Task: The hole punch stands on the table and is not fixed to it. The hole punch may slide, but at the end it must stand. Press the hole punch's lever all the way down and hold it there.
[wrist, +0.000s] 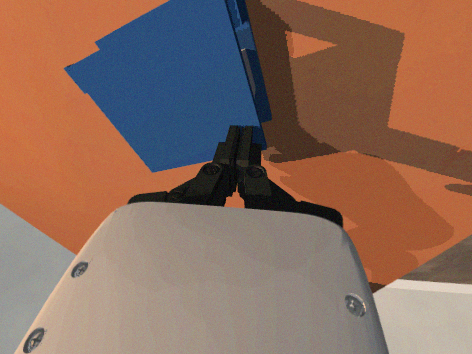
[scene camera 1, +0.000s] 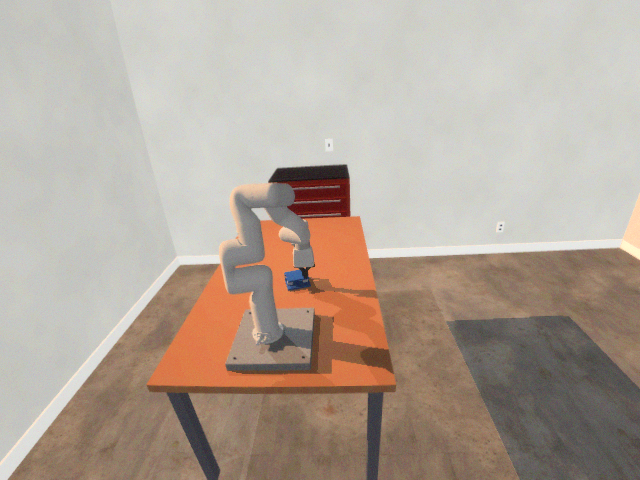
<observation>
The pictures show: the gripper and a blue lever.
</observation>
